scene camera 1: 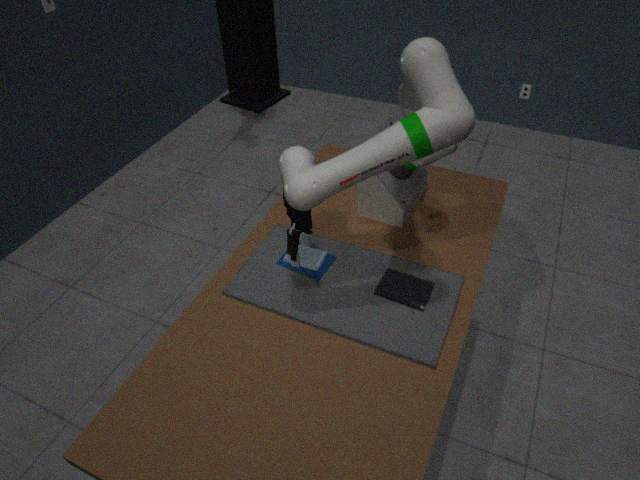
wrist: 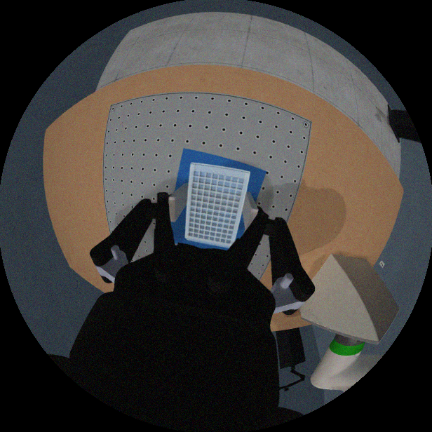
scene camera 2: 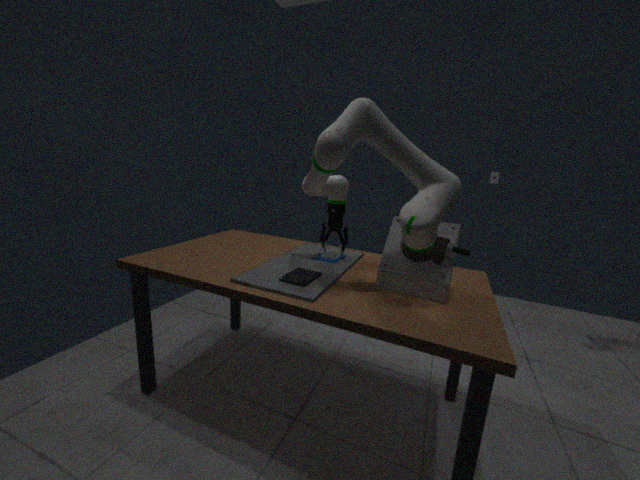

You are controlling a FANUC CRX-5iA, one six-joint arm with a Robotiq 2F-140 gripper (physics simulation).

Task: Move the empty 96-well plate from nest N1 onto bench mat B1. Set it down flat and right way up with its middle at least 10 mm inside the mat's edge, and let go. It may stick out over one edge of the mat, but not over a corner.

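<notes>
The white 96-well plate is level and right way up, with its wells facing the wrist camera. My gripper is shut on it, with one finger pad at each long side. The plate is over the blue bench mat B1, very low; I cannot tell whether it touches the mat. Blue shows past its far end and both long sides in the wrist view; its near end is close to the mat's edge. The black nest N1 holds no plate.
The mat and nest are on a grey perforated board on the wooden table. The arm's pale base block stands beyond the board.
</notes>
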